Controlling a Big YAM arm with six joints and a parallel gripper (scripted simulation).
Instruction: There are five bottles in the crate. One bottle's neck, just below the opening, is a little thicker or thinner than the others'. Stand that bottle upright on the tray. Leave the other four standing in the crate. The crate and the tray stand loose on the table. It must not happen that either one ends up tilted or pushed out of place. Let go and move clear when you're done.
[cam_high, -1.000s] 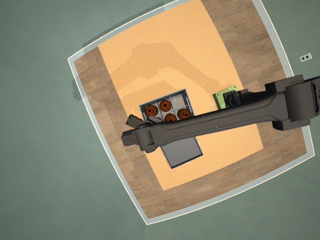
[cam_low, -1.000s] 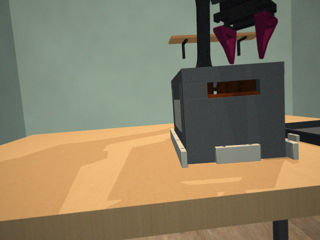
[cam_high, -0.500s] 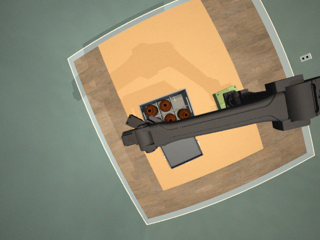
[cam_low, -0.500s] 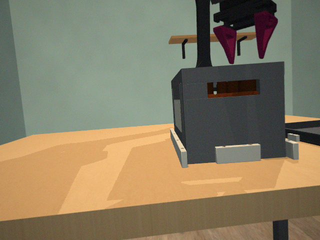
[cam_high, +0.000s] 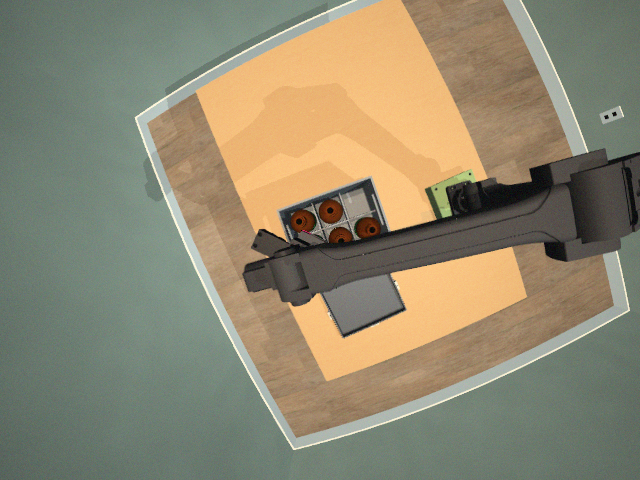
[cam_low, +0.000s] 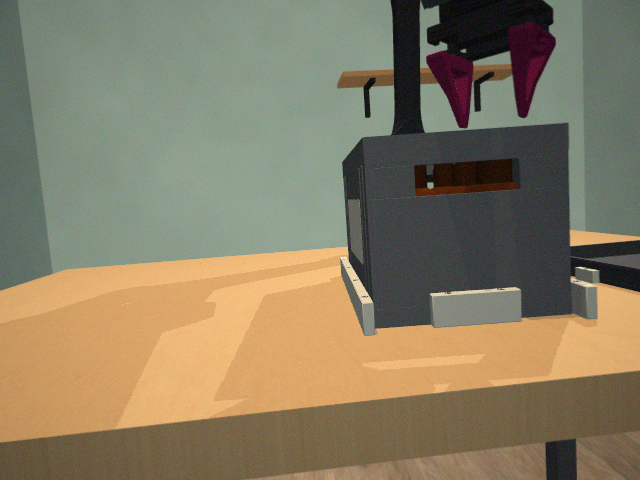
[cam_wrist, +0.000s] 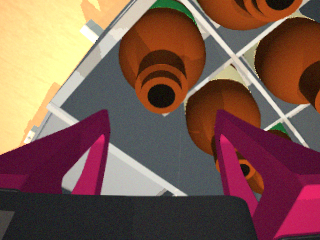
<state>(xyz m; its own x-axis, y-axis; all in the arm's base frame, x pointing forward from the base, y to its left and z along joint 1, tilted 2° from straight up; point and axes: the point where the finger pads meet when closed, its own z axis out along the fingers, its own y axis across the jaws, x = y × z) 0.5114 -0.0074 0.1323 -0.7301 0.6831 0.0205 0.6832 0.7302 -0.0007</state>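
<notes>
My hand is 9 cm past the dark grey crate, 5 cm to the left of it and 11 cm above it. Also, from my hand: grey tray (10 cm behind, 24 cm to the left, 18 cm below).
</notes>
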